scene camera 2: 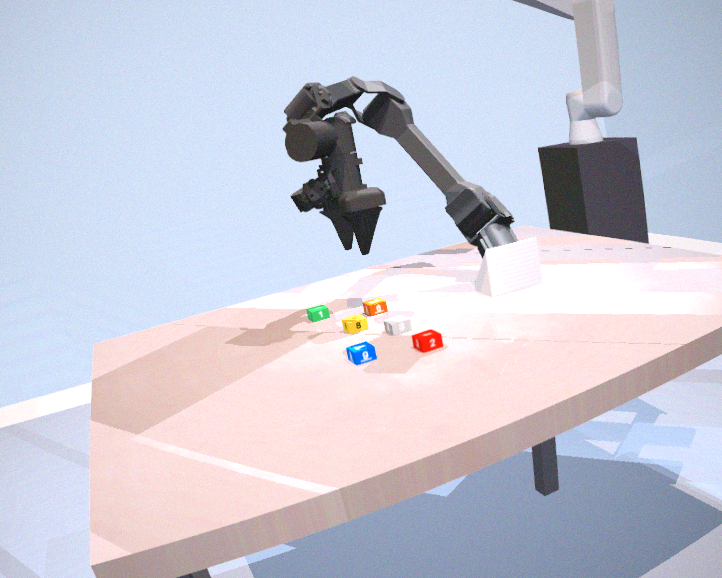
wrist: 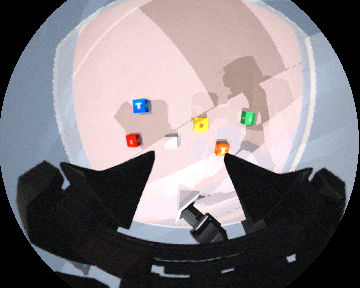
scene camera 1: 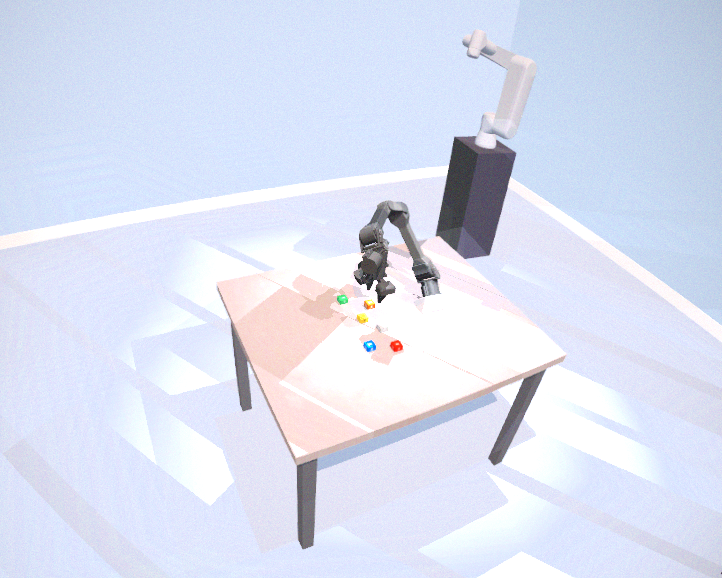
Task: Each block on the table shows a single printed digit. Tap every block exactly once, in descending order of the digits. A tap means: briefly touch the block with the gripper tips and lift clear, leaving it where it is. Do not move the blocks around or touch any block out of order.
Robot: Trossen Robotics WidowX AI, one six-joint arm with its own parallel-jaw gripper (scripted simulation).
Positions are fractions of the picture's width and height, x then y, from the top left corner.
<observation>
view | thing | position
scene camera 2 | my gripper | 0.49, 0.44
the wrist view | my gripper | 0.53, 0.54
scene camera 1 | my gripper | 0.52, 0.51
</observation>
